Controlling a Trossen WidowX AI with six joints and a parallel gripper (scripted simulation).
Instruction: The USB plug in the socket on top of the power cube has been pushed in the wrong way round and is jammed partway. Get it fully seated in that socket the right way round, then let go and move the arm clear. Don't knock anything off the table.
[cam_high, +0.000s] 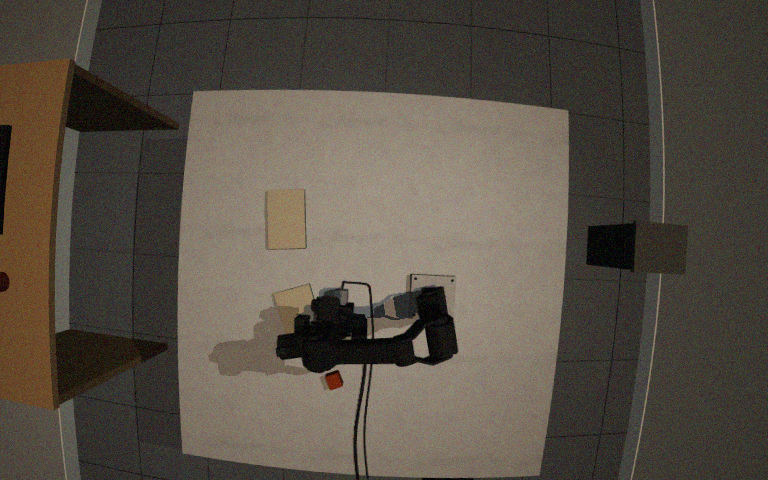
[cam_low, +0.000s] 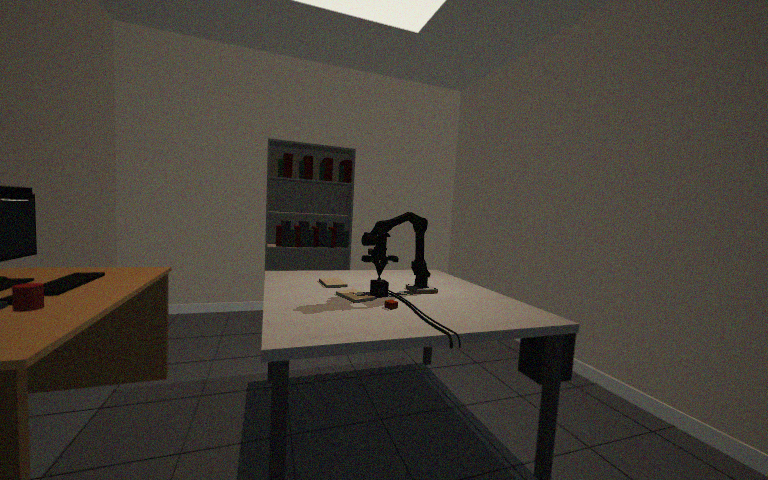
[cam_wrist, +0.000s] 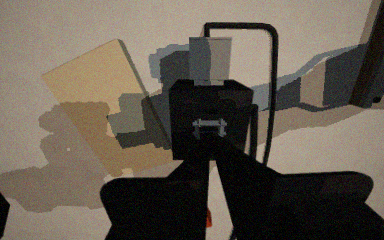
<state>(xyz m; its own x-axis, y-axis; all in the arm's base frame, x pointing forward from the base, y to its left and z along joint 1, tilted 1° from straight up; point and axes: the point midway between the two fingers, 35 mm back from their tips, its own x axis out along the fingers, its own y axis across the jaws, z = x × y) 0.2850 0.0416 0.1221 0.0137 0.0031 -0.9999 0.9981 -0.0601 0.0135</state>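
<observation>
The metal socket lies 40 mm below my gripper tip and 10 mm to the left of it. The rest, counted from my gripper tip: small red block 220 mm to the left, 90 mm below, 30 mm ahead.
</observation>
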